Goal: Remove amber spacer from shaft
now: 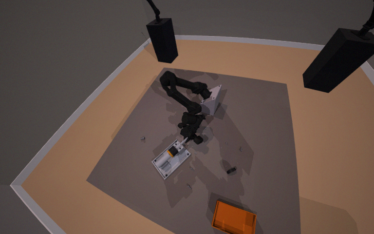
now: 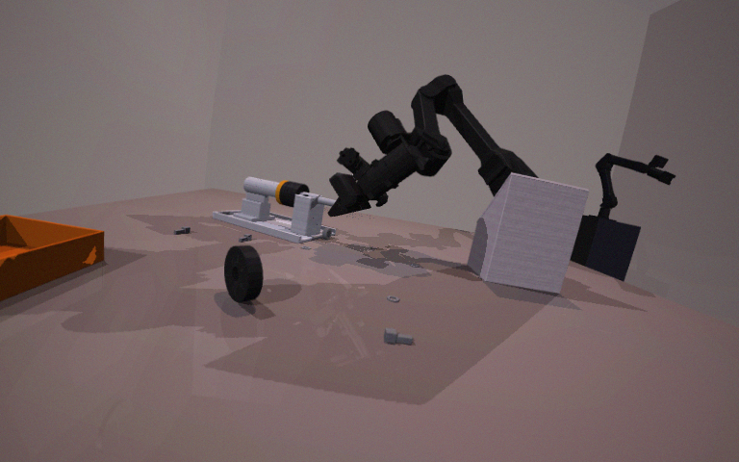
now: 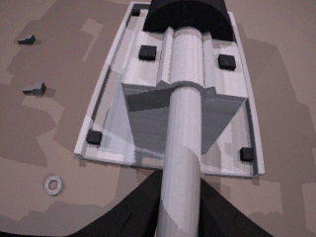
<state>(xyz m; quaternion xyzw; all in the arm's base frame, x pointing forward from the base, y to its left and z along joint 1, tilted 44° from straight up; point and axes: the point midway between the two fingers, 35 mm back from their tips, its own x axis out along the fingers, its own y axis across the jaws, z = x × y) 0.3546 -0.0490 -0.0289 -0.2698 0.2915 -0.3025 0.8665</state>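
Now: the thin grey shaft 60 mm ahead of my gripper tip, 20 mm to the right of it and 20 mm above it. The rest, counted from my gripper tip: orange tray (410 mm to the left, 270 mm ahead, 50 mm below); then amber spacer (110 mm ahead, 40 mm to the right, 20 mm above).
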